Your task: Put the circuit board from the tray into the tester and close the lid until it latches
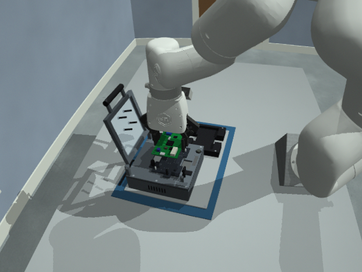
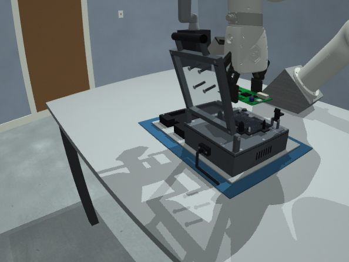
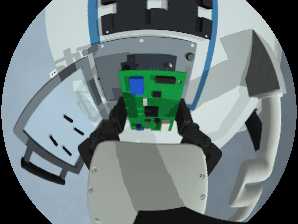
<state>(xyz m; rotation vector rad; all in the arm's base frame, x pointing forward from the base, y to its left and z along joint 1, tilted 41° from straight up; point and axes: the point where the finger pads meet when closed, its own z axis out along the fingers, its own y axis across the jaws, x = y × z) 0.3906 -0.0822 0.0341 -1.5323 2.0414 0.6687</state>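
Now: hand right at the green circuit board. Round my hand: pin plate 1 cm ahead, 1 cm to the left, 7 cm below; lid 12 cm ahead, 3 cm to the right, 5 cm above; latch hook 4 cm behind, 7 cm to the left, 5 cm below.
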